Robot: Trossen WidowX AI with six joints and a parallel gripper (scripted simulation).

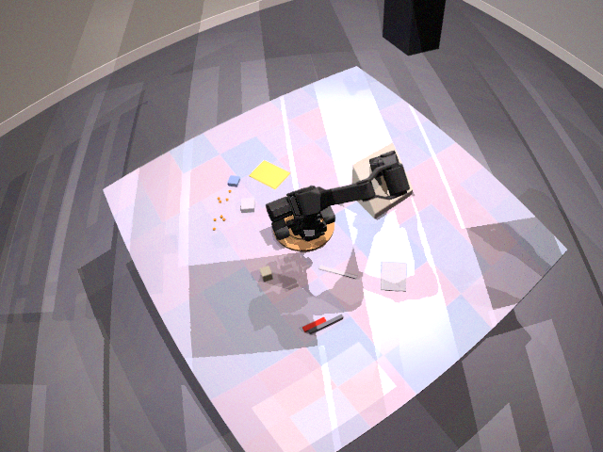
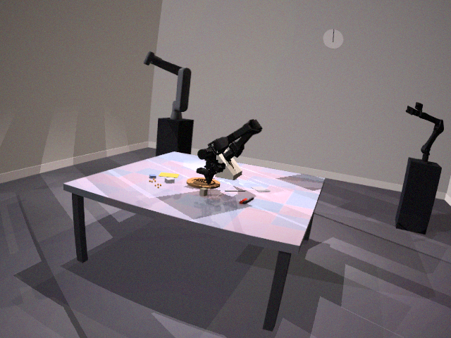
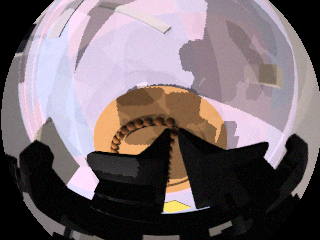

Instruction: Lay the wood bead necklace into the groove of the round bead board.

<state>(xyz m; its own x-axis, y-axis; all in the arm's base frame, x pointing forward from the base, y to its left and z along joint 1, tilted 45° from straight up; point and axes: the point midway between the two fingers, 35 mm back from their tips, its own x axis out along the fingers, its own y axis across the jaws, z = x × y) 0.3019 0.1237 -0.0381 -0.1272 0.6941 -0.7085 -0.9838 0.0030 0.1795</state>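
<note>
The round bead board lies 50 mm to the right of my gripper tip, 20 mm behind it and 10 mm below it. From my gripper tip the other things lie so: cream cube: 160 mm ahead, 60 mm to the left; white block: 210 mm to the right, 100 mm ahead; thin rod: 160 mm to the left, 30 mm behind, 10 mm below.
</note>
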